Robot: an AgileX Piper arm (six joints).
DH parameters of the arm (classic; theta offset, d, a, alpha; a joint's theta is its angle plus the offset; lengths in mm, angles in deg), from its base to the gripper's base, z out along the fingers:
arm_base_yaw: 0 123 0 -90
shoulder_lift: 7.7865 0 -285 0
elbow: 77.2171 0 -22 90
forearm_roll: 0 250.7 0 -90
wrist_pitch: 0 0 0 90
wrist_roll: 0 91 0 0
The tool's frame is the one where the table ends.
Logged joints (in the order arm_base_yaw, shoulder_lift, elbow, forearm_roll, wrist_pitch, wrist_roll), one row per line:
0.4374, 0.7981, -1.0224, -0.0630, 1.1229, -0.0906
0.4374, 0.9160, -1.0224, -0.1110, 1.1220, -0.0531
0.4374, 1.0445, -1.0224, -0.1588, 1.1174, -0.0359
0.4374, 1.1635, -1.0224, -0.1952, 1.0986, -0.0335
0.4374, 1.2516, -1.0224, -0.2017, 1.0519, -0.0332
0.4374, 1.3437, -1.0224, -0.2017, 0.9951, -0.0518
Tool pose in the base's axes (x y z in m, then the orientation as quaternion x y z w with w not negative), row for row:
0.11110, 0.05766, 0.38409, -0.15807, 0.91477, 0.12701, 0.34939
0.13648, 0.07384, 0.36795, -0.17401, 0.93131, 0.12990, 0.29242
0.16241, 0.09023, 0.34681, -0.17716, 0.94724, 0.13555, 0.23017
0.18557, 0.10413, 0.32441, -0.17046, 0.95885, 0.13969, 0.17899
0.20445, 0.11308, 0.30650, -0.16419, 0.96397, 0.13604, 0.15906
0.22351, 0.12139, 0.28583, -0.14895, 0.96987, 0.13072, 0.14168
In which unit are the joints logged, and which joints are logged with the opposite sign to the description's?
The joints are logged in radians. Opposite sign: forearm_roll, wrist_roll.
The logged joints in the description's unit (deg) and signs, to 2 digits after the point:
25.06, 45.73, -58.58, 3.61, 64.34, 5.19
25.06, 52.48, -58.58, 6.36, 64.29, 3.04
25.06, 59.85, -58.58, 9.10, 64.02, 2.06
25.06, 66.66, -58.58, 11.18, 62.95, 1.92
25.06, 71.71, -58.58, 11.56, 60.27, 1.90
25.06, 76.99, -58.58, 11.56, 57.02, 2.97

